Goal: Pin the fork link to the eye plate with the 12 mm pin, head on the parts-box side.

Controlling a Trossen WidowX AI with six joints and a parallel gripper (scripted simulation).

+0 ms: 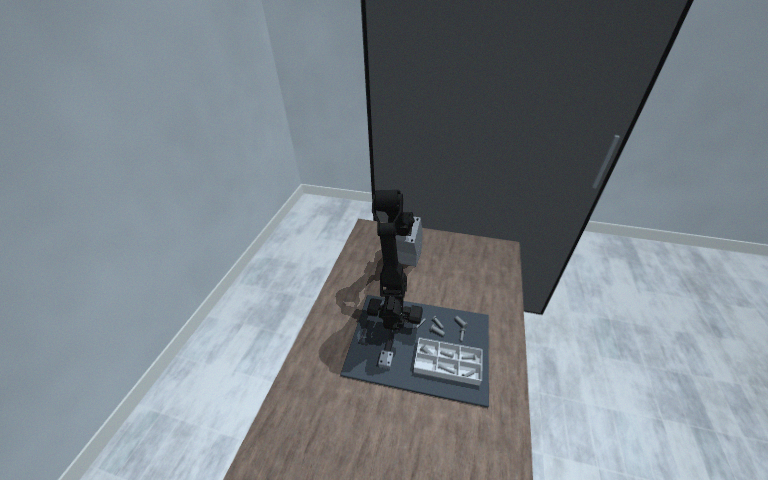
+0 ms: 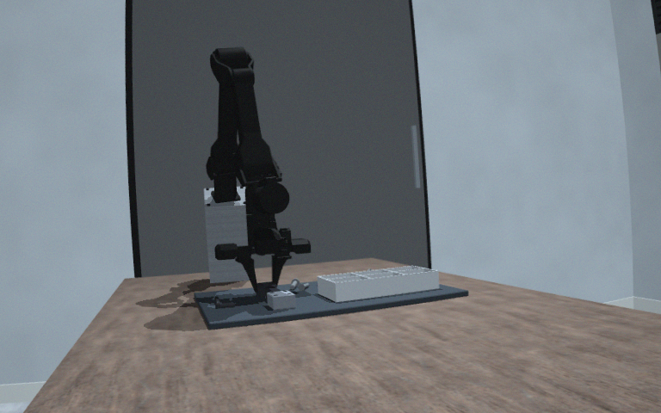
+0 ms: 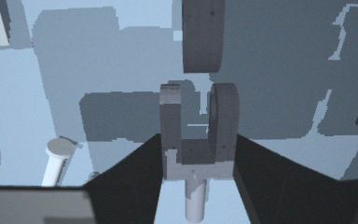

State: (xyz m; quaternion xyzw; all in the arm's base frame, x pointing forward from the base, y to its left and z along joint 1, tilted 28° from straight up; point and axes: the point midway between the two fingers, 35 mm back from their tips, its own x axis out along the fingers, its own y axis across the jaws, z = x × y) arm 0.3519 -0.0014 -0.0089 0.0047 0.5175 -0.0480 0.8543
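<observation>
My gripper is now 6 cm short of the dark eye plate, 1 cm to the left of it and 3 cm above it. The rest, counted from my hand: light grey mounting block (14 cm ahead, 1 cm to the right, 2 cm below); dark mat (6 cm ahead, 9 cm to the left, 5 cm below); thin dark rod (6 cm ahead, 10 cm to the right, 4 cm below).
</observation>
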